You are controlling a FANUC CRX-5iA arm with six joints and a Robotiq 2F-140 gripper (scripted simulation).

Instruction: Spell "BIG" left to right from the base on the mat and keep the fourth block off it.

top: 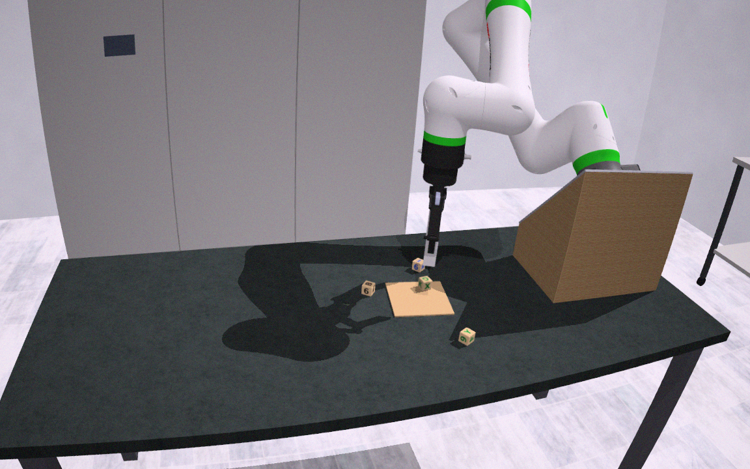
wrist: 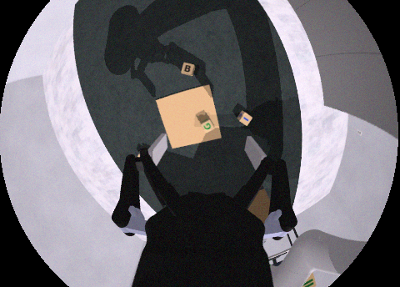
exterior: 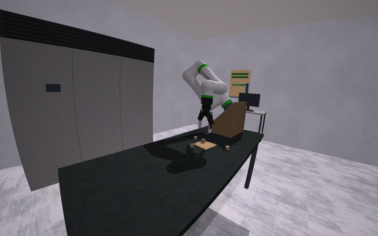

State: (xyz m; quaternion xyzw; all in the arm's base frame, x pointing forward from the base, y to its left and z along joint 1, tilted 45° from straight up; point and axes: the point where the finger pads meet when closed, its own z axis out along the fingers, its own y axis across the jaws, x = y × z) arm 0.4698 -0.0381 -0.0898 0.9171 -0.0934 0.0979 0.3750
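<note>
The tan mat is 120 mm below my hand, 40 mm to the left of it and 20 mm ahead of it.
</note>
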